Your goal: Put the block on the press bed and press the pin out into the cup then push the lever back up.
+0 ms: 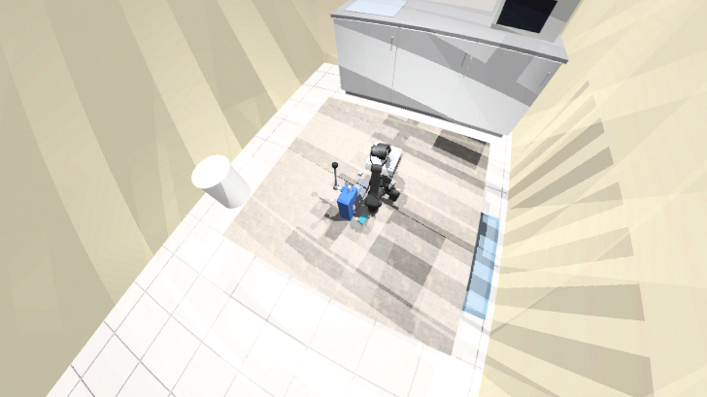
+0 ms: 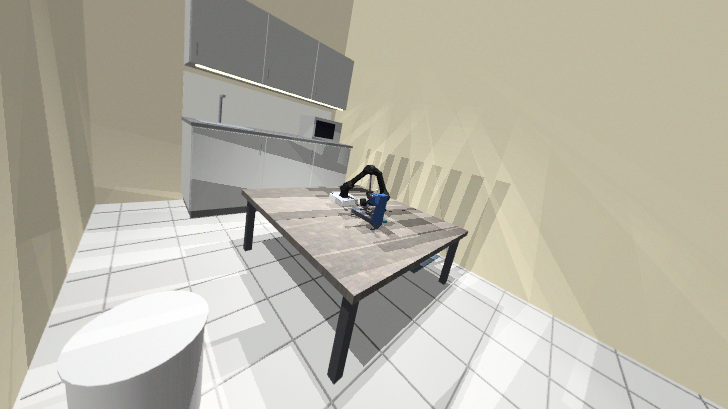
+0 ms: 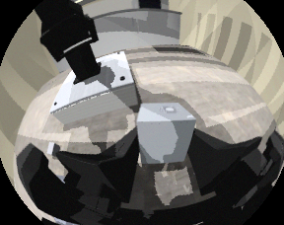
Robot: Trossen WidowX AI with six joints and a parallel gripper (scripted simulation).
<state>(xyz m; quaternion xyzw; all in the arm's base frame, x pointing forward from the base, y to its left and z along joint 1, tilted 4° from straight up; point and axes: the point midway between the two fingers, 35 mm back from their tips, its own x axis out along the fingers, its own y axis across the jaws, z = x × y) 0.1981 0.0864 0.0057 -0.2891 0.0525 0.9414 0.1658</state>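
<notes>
The round pin lies 1 cm to the left of my gripper tip and 1 cm above it. Also, from my gripper tip: small cup 25 cm ahead, 8 cm to the right, 2 cm below; then grey lever 24 cm above, 23 cm to the right, 19 cm ahead.
</notes>
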